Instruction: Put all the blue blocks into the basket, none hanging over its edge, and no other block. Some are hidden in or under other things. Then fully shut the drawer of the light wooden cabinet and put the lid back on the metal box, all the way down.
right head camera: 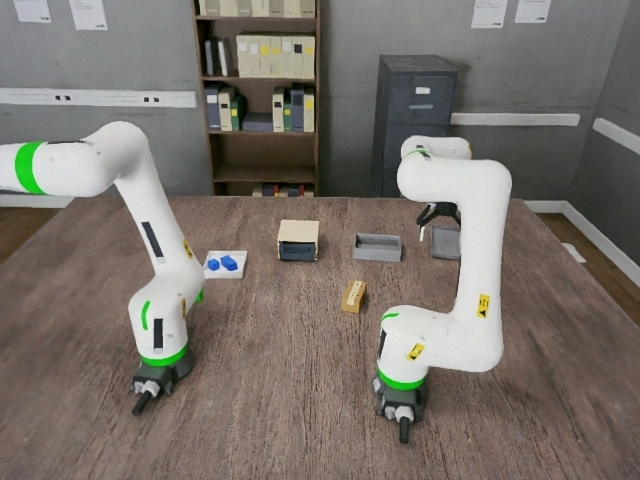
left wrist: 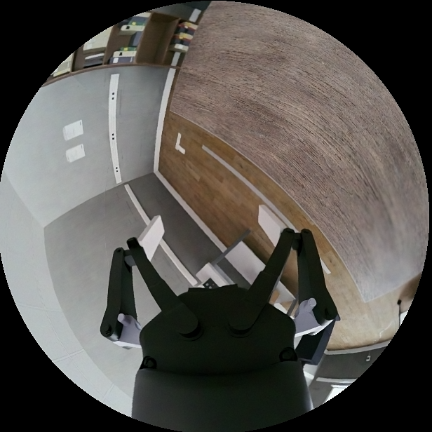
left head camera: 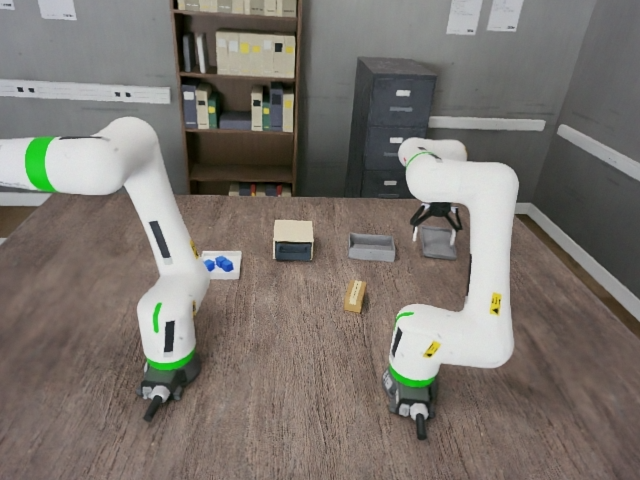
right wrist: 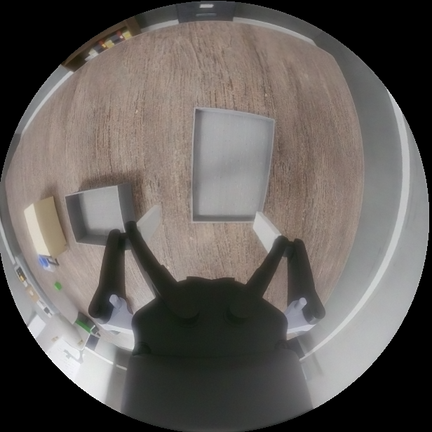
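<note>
Blue blocks (left head camera: 225, 265) (right head camera: 213, 264) lie in the white basket (left head camera: 224, 275) (right head camera: 224, 274) at the left; my left arm hides part of its side in the left head view. The light wooden cabinet (left head camera: 293, 230) (right head camera: 298, 230) (right wrist: 45, 227) has its dark drawer (left head camera: 293, 251) (right head camera: 298, 252) in, seemingly flush. The grey metal box (left head camera: 371, 254) (right head camera: 377, 253) (right wrist: 75, 215) is open and looks empty. Its grey lid (left head camera: 438, 243) (right head camera: 445, 242) (right wrist: 232, 165) lies rim up on the table at the right. My right gripper (left head camera: 434, 235) (right wrist: 207, 216) is open and empty above the lid's near end. My left gripper (left wrist: 209, 218) is open and empty, away from the objects.
A brown box with a pale strip (left head camera: 355, 296) (right head camera: 354, 296) lies on the table in front of the metal box. A bookshelf (left head camera: 176, 103) (right head camera: 202, 103) and a dark filing cabinet (left head camera: 400, 100) (right head camera: 421, 100) stand behind the table.
</note>
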